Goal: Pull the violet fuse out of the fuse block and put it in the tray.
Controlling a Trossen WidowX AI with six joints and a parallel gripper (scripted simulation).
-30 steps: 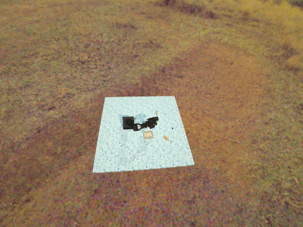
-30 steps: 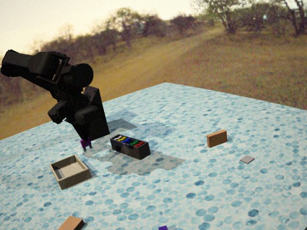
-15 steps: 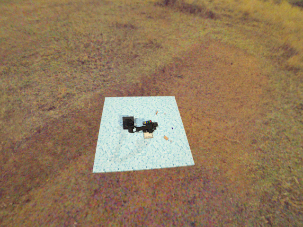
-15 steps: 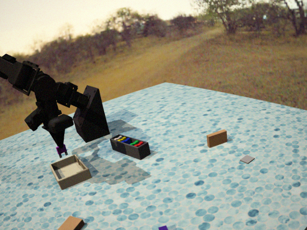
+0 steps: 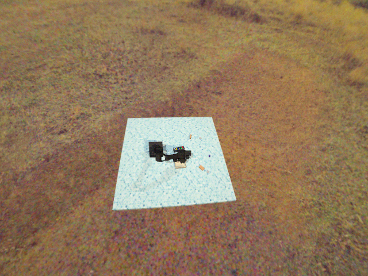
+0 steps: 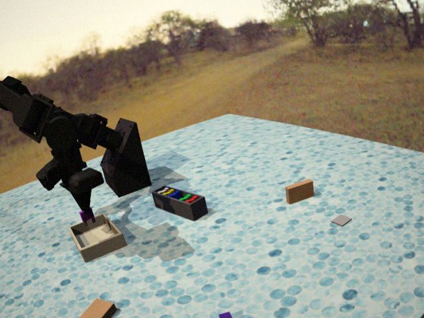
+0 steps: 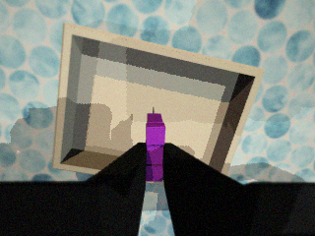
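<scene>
My gripper tip is now 1 cm above the violet fuse. Round my gripper tip: tan tray (7 cm below); then yellow fuse (1 cm behind, 21 cm to the left, 5 cm below); then white fuse (3 cm behind, 20 cm to the left, 5 cm below).
</scene>
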